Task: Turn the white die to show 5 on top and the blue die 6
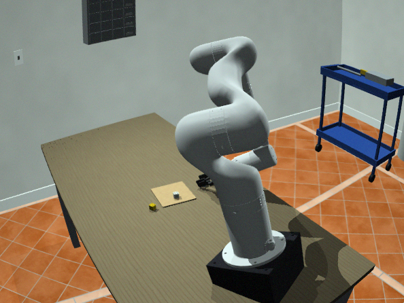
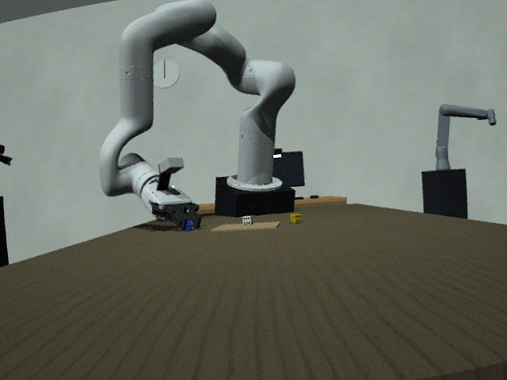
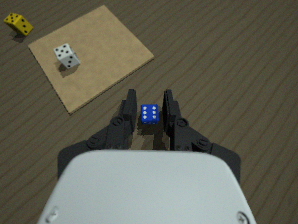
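Right now the blue die is 1 cm below my hand. From my hand the other things lie so: white die 14 cm to the left, 1 cm below; tan mat 13 cm to the left, 3 cm ahead, 2 cm below; yellow die 26 cm to the left, 1 cm below.
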